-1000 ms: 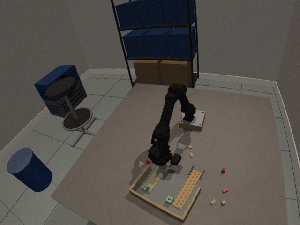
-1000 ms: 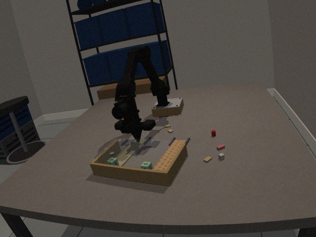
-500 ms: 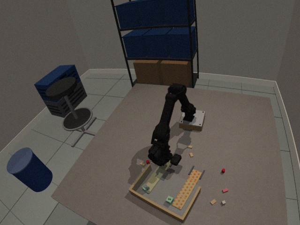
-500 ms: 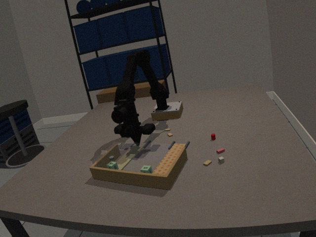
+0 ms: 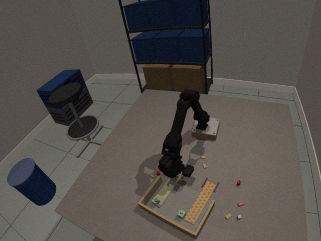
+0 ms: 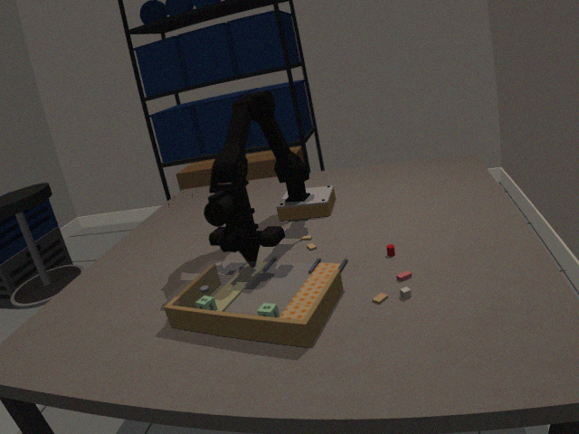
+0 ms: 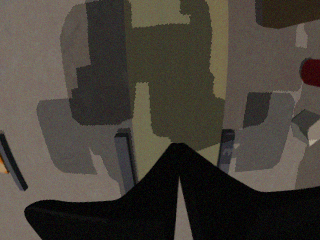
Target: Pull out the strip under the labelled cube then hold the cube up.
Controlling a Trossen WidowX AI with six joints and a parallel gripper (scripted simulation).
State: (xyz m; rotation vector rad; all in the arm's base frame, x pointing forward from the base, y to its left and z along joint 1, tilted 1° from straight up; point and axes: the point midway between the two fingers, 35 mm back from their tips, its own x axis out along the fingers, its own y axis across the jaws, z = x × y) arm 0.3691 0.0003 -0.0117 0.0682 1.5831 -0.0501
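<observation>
My gripper tip is 9 cm short of the olive strip and 1 cm to the left of it. From my gripper tip the other things lie so: pink block 38 cm to the left, 4 cm ahead.
</observation>
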